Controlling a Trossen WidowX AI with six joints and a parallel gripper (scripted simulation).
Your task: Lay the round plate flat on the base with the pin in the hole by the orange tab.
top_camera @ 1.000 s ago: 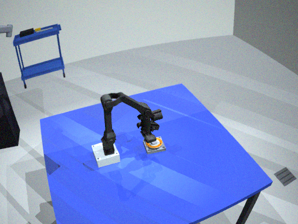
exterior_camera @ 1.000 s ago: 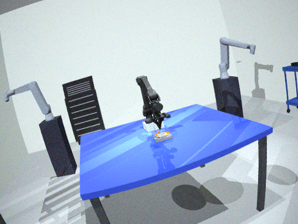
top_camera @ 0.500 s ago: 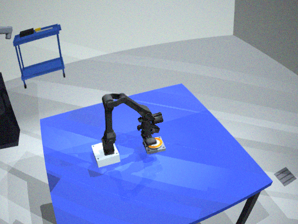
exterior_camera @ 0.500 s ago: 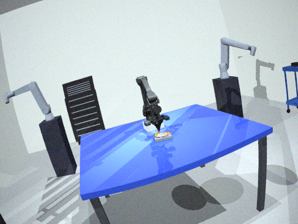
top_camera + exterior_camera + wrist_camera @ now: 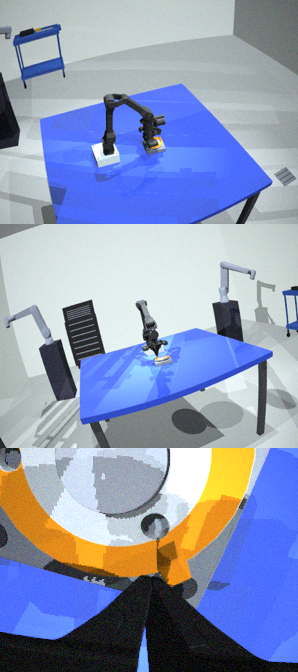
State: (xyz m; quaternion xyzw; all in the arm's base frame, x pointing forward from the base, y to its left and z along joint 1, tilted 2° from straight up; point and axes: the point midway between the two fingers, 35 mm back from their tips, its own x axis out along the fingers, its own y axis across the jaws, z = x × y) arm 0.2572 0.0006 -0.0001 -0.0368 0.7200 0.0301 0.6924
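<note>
The round plate is 3 cm ahead of my gripper tip and 1 cm to the left of it.
</note>
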